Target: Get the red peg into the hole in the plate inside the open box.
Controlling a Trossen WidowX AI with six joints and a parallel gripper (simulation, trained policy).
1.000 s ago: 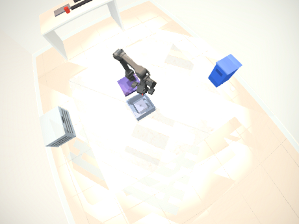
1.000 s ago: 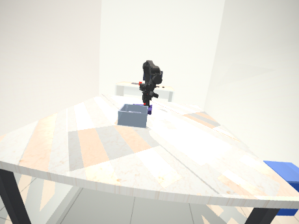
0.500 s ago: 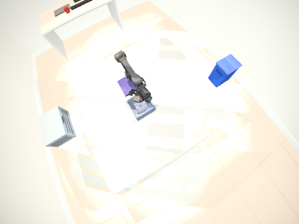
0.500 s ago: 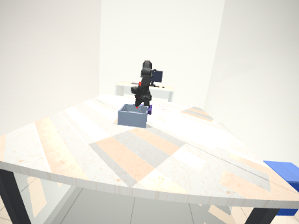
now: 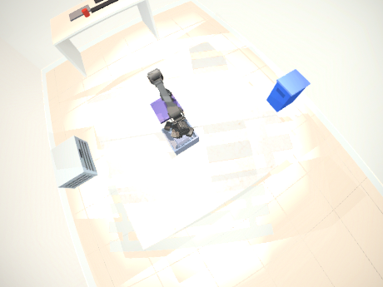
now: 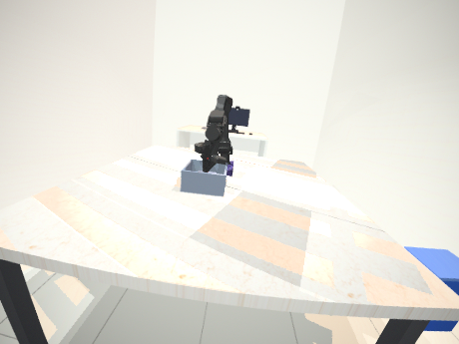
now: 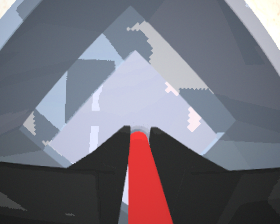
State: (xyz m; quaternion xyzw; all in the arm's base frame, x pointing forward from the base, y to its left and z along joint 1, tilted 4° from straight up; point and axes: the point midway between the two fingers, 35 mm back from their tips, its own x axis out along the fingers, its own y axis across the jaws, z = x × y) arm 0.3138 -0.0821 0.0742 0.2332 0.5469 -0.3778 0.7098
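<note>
My gripper tip is now 2 cm below the red peg, 1 cm to the right of it and 1 cm past it. Round my gripper tip: pale plate 2 cm below, 1 cm to the left, 1 cm behind; grey box 4 cm below, 1 cm to the left, 1 cm behind.
</note>
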